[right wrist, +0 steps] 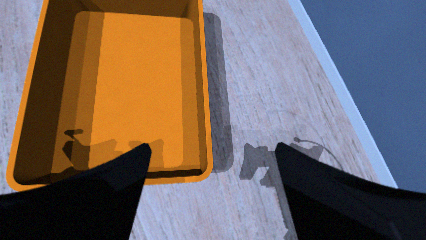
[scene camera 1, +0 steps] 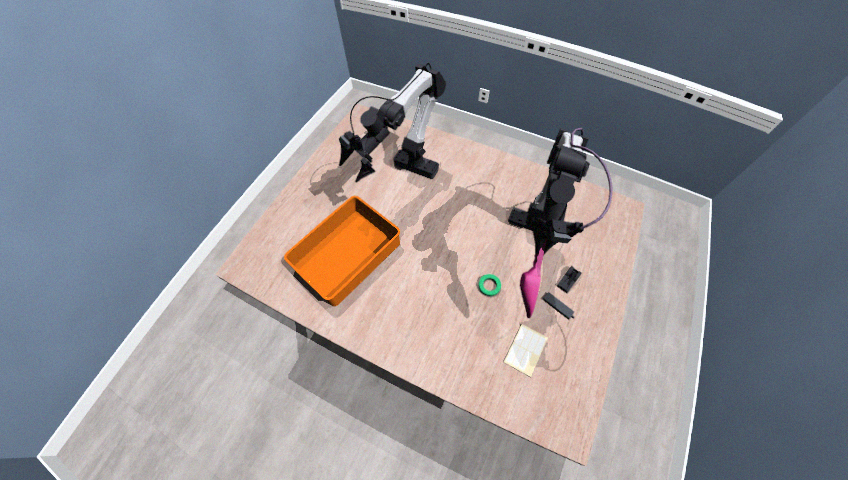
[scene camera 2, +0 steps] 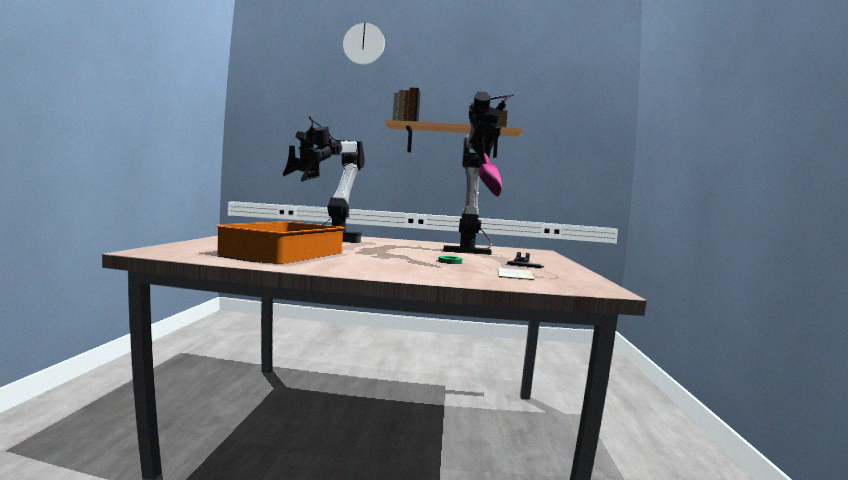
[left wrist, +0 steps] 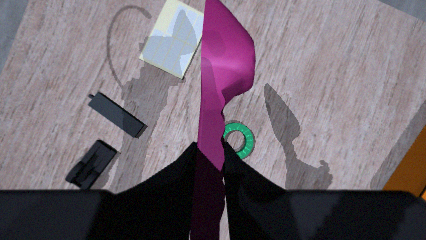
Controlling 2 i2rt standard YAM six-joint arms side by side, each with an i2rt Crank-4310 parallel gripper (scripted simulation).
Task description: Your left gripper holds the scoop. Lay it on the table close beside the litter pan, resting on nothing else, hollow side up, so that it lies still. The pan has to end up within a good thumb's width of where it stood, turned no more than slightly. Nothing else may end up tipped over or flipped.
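I can see my left gripper (scene camera 2: 485,160) (left wrist: 210,145), and likewise my right gripper (scene camera 2: 291,177) (right wrist: 213,146). There is a magenta scoop (scene camera 1: 530,281) here, though in the right wrist view the scoop is out of frame. I also see a pale card (scene camera 1: 527,347); in the right wrist view the card is out of frame. A black stand (left wrist: 94,162) is visible to me, and I find a dark bar (left wrist: 100,103) as well.
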